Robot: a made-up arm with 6 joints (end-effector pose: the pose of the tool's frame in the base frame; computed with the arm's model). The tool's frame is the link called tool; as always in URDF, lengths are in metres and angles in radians. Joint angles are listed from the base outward.
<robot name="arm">
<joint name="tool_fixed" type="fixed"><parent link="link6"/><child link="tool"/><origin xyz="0 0 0" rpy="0 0 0"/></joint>
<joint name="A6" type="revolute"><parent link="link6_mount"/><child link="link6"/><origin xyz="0 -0.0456 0" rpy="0 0 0"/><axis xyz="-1 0 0"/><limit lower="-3.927" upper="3.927"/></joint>
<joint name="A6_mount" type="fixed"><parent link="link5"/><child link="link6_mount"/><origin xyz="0 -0.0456 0" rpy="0 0 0"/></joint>
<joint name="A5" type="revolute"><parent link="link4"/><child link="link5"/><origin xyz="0.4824 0 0" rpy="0 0 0"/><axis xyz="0 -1 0"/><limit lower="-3.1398" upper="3.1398"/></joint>
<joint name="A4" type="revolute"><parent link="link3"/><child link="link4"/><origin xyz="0 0 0" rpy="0 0 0"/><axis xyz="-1 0 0"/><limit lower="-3.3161" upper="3.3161"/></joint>
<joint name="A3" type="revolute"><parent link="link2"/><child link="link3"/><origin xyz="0 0 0.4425" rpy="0 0 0"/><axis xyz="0 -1 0"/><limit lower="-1.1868" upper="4.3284"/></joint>
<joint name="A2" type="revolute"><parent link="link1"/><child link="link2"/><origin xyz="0 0 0" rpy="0 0 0"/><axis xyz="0 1 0"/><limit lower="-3.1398" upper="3.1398"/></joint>
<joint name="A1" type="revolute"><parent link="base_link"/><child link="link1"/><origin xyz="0 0 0.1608" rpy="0 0 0"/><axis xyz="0 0 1"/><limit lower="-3.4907" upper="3.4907"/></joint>
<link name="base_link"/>
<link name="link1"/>
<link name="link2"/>
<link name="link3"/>
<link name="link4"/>
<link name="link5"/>
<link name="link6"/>
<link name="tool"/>
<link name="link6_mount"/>
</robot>
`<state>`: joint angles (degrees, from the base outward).
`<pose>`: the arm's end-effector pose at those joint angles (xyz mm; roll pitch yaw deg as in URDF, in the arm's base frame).
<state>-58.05 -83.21 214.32 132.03 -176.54 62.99</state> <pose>-30.9 165.0 -183.3 -116.35 -64.67 127.96</pose>
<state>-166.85 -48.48 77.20 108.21 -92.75 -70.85</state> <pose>671.6 127.6 795.4 105.47 12.77 89.78</pose>
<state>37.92 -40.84 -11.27 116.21 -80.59 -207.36</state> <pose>46.1 87.0 804.8 145.88 -27.36 -56.78</pose>
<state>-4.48 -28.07 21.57 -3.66 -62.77 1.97</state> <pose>101.2 -99.2 915.1 0.46 13.06 -1.14</pose>
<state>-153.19 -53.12 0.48 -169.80 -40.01 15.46</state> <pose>89.3 -55.4 805.1 40.82 -82.74 -37.49</pose>
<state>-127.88 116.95 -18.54 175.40 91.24 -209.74</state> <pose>37.6 -99.7 -383.1 -145.49 -46.54 45.43</pose>
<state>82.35 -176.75 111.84 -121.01 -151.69 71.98</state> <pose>-39.3 60.4 -763.1 66.16 -65.83 179.24</pose>
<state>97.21 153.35 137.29 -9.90 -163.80 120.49</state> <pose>6.6 663.8 -383.2 50.00 -0.09 -85.54</pose>
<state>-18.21 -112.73 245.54 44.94 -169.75 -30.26</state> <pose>52.0 -85.1 39.7 -104.56 5.52 169.04</pose>
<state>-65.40 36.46 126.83 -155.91 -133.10 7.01</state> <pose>199.4 -235.4 999.3 -7.22 43.44 90.37</pose>
